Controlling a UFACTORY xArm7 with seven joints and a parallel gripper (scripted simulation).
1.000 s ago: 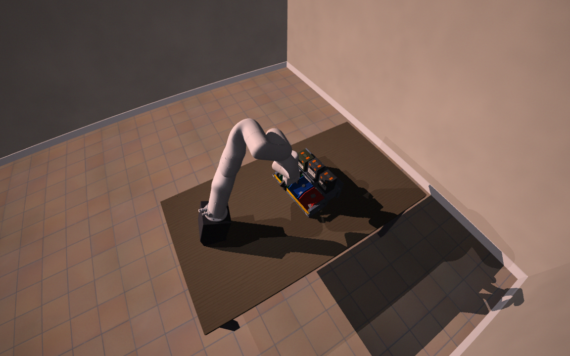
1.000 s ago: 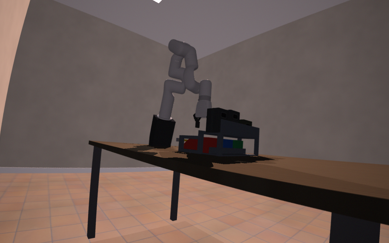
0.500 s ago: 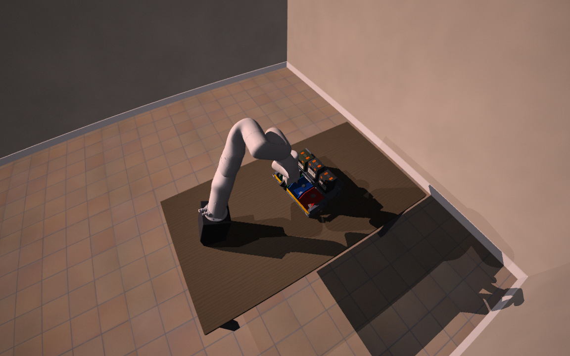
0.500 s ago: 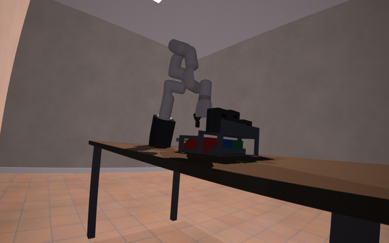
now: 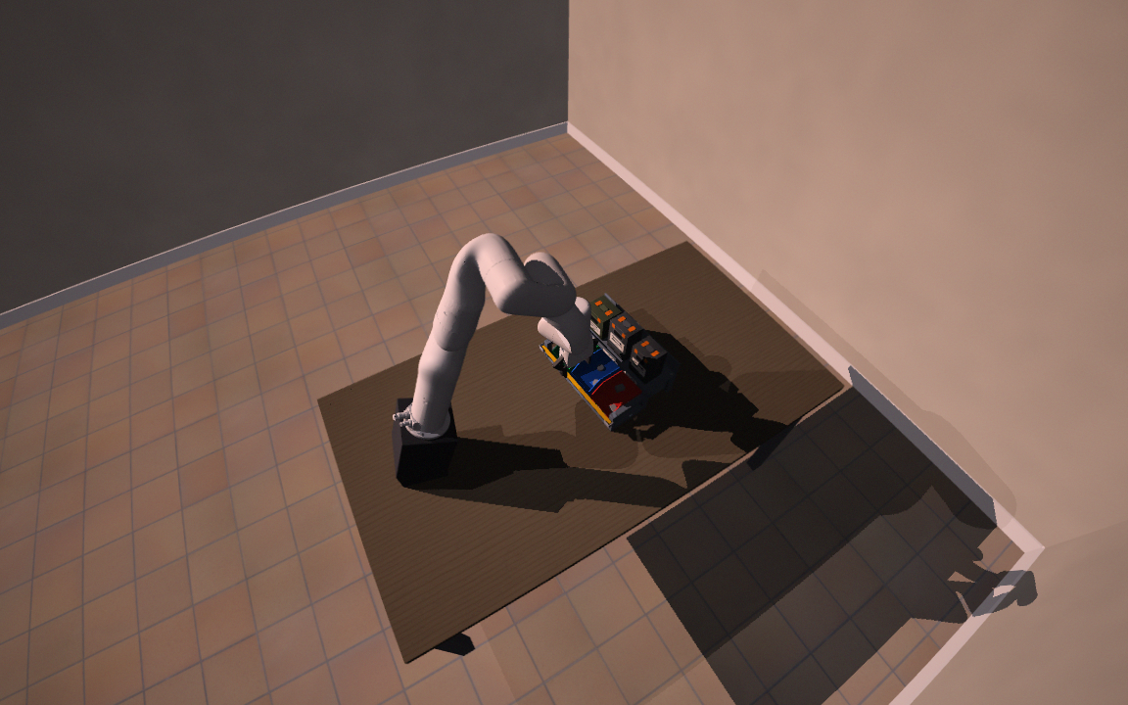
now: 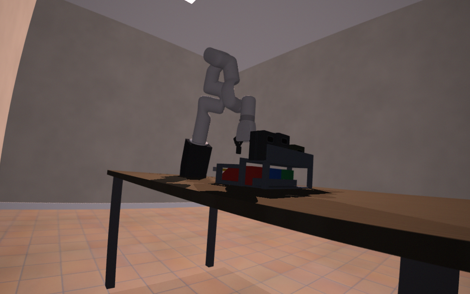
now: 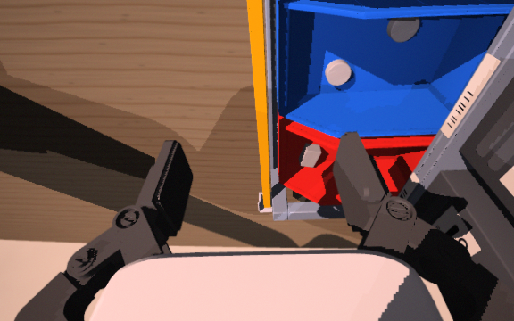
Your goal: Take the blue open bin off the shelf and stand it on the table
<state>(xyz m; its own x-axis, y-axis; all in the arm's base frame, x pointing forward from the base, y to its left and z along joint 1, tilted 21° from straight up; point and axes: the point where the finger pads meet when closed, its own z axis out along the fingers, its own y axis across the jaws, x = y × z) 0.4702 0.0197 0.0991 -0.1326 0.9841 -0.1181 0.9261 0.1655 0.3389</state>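
Right now my hand is 100 mm above the thin yellow bar. Round my hand: red bin 120 mm ahead, 100 mm to the right, 110 mm below; blue open bin 100 mm ahead, 10 mm to the left, 110 mm below; green bin 90 mm ahead, 130 mm to the left, 110 mm below.
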